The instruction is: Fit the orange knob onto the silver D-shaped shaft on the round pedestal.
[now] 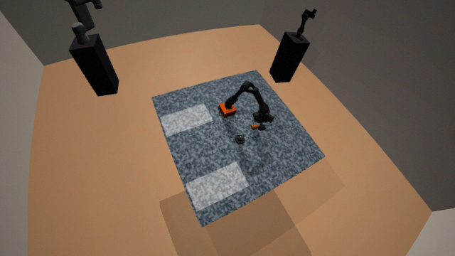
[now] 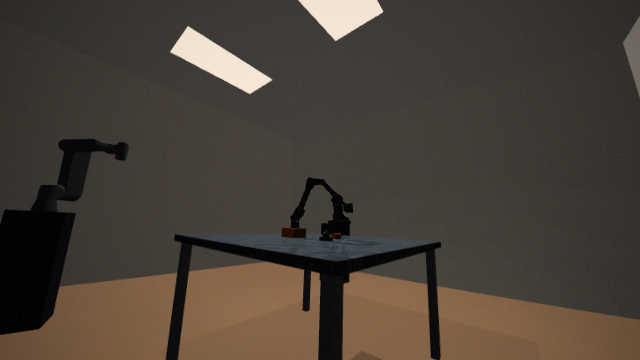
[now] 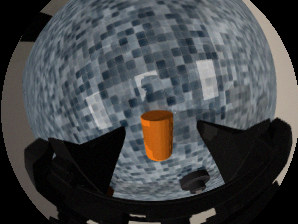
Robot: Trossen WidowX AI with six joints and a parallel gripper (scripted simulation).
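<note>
Right now my gripper tip is 1 cm above the orange knob. Also, from my gripper tip: round pedestal (20 cm to the right, 9 cm ahead).
</note>
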